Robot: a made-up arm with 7 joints.
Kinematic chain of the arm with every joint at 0, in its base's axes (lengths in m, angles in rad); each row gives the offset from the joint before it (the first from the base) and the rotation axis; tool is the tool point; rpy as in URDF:
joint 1: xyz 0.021 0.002 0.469 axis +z
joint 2: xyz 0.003 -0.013 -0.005 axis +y
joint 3: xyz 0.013 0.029 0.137 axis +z
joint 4: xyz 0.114 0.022 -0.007 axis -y
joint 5: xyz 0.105 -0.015 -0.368 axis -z
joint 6: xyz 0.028 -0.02 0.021 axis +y
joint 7: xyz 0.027 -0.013 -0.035 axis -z
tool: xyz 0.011 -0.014 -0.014 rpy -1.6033 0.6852 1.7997
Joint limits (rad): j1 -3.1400..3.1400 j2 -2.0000..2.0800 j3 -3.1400..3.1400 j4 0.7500..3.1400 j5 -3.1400..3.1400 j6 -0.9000..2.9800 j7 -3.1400..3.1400
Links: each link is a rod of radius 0.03 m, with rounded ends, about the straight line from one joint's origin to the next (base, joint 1, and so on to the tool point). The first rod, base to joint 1, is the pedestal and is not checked.
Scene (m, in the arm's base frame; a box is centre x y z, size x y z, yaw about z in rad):
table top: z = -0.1
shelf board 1: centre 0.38 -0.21 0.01 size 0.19 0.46 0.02 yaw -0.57
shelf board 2: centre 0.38 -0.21 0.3 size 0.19 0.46 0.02 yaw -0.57
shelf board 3: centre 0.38 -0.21 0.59 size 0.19 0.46 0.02 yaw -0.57
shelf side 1: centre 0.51 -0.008 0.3 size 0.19 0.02 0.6 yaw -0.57
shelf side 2: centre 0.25 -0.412 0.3 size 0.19 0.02 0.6 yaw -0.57
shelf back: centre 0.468 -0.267 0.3 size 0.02 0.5 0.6 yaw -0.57
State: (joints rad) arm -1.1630 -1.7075 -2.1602 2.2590 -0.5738 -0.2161 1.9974
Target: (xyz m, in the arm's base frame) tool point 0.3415 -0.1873 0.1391
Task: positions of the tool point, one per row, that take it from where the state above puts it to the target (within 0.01 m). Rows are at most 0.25 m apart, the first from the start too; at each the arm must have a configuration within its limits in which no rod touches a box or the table.
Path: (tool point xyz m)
1: -0.4206 0.3153 0.2499
2: -0.4115 0.3000 0.2370
3: -0.3661 0.3062 0.2149
4: -0.2906 0.3268 0.2013
5: -0.1969 0.3442 0.2051
6: -0.2822 0.1790 0.1232
7: -0.2717 -0.0076 0.0641
8: -0.1695 -0.1661 0.0337
9: -0.0038 -0.2571 0.0360
10: 0.1817 -0.2618 0.0720
11: 0.3415 -0.1873 0.1391

